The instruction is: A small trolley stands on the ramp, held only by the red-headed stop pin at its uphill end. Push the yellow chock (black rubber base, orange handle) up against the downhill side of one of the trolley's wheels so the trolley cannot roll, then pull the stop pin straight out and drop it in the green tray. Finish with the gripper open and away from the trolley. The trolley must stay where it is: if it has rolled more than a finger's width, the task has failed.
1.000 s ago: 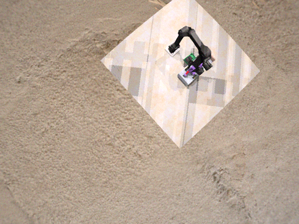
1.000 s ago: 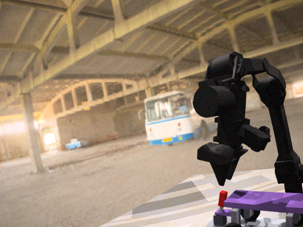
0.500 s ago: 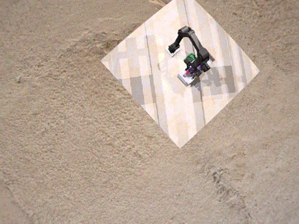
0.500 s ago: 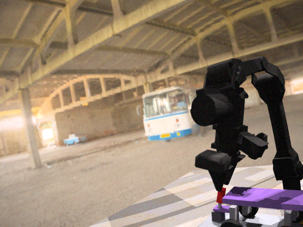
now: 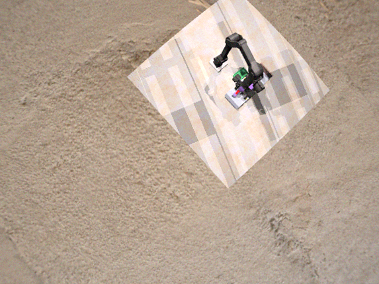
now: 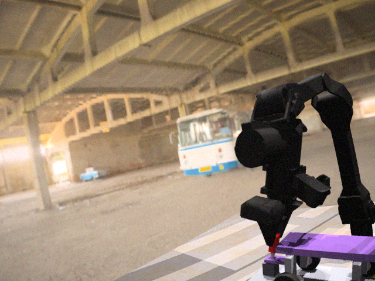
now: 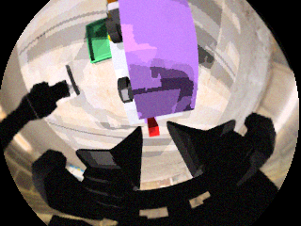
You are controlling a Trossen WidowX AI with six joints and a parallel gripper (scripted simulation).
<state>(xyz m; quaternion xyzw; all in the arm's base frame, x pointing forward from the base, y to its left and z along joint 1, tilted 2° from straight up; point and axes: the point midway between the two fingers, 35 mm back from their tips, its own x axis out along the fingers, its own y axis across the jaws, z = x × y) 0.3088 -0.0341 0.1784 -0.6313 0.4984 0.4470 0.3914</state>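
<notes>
My gripper tip is now 1 cm to the left of the red-headed stop pin and 2 cm above it. Also, from my gripper tip: yellow chock 8 cm behind, 19 cm to the left, 7 cm below; purple-decked trolley 10 cm to the left, 4 cm below; grey ramp 11 cm to the left, 11 cm below.
</notes>
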